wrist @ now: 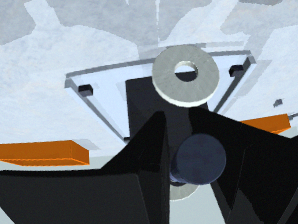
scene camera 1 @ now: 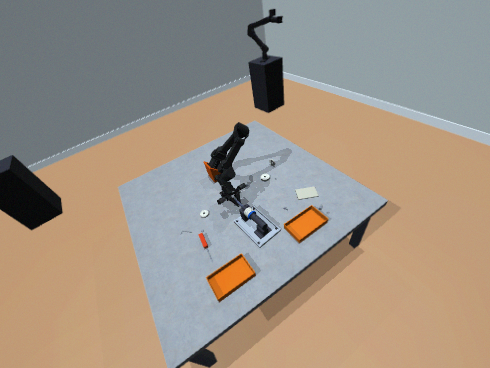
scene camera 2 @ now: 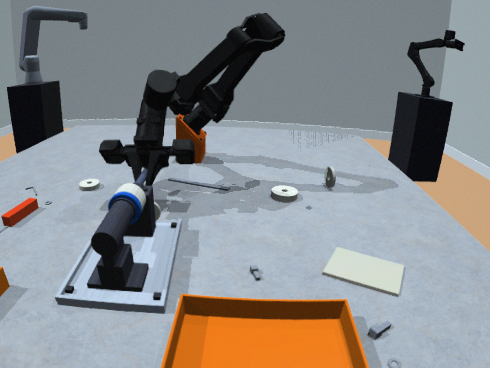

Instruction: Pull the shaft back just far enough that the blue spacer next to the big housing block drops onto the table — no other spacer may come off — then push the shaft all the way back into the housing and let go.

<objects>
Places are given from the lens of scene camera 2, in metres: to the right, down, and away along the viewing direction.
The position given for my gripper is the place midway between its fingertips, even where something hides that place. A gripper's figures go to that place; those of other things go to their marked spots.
my gripper [scene camera 2: 142, 192]: -0.19, 0.02, 0.58
cream card [scene camera 2: 376, 274]: 0.20, 0.14, 0.46
</objects>
